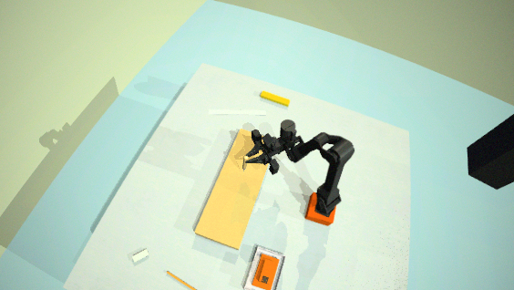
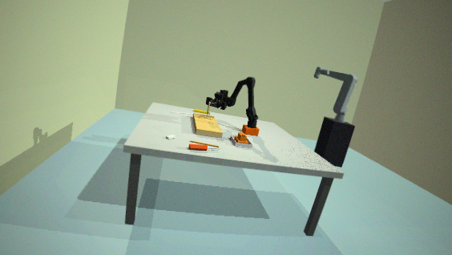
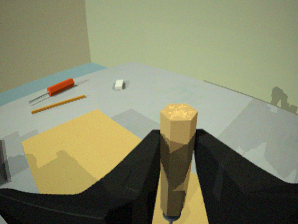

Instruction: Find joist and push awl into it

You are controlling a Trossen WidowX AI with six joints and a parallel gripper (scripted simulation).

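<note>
Now: the short pencil-like stick 60 mm below my gripper tip. From my gripper tip the other things lie so: long orange stick (20 mm behind, 490 mm to the left, 170 mm below); then tray (260 mm behind, 310 mm to the left, 160 mm below); then stud finder (260 mm behind, 330 mm to the left, 120 mm below).
</note>
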